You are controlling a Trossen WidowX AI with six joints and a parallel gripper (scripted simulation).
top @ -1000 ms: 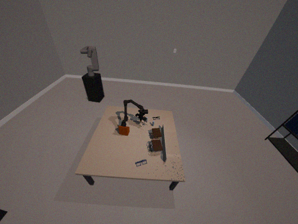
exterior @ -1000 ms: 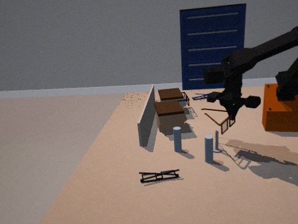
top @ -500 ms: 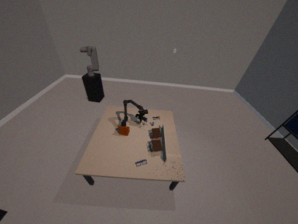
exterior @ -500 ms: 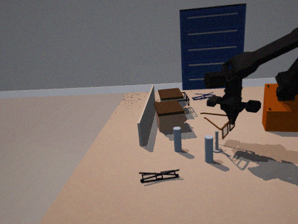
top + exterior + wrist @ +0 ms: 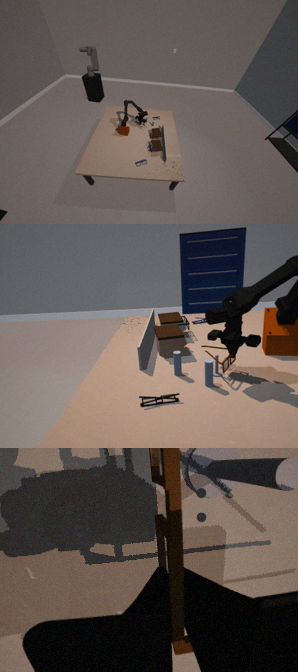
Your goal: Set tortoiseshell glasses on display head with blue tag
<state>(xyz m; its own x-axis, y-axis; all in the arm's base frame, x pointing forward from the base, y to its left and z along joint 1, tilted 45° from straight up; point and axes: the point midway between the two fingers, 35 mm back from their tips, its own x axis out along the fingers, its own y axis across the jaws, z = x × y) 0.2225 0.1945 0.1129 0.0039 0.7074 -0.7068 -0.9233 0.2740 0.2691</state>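
Now: gripper tip 60 mm short of the thin post, 40 mm above it and 30 mm to the right of it. Round my gripper tip: grey upright panel 410 mm ahead, 280 mm to the right, 10 mm below; brown-topped display head 260 mm ahead, 190 mm to the right.
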